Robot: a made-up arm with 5 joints.
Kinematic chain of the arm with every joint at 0, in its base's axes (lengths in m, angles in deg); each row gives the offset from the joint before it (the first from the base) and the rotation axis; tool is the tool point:
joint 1: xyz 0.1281 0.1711 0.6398 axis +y
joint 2: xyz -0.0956 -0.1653 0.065 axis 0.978 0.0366 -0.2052
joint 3: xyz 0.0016 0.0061 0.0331 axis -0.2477 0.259 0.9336
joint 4: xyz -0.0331 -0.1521 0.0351 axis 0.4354 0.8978 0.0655
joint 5: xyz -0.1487 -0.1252 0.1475 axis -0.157 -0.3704 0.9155
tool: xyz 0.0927 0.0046 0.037
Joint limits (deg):
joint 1: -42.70..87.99
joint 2: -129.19..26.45
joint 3: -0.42..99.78
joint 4: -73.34..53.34
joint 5: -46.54..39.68
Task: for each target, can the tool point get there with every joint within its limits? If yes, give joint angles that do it. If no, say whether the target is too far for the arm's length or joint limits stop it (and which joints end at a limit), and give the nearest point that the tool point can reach.
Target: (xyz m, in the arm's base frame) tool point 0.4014 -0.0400 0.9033
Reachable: yes | joints 21.71 -2.92 67.43 16.96 15.46
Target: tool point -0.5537 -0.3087 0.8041
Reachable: no: too far | nearest point -0.3180 -0.1916 0.7529 | short by 0.268 m
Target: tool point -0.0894 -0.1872 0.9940
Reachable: yes | joints -16.61 -23.99 36.50 -58.26 -38.56
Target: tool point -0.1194 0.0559 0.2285
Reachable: no: joint limits stop it (at a limit: joint 2, joint 3, joint 4, joint 5) | nearest point -0.0221 0.1004 0.3901 | short by 0.194 m
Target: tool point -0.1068 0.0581 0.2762
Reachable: no: joint limits stop it (at a limit: joint 2, joint 3, joint 4, joint 5) | nearest point -0.0300 0.1004 0.3950 | short by 0.148 m
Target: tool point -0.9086 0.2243 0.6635
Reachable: no: too far | nearest point -0.3541 0.1187 0.6981 | short by 0.566 m
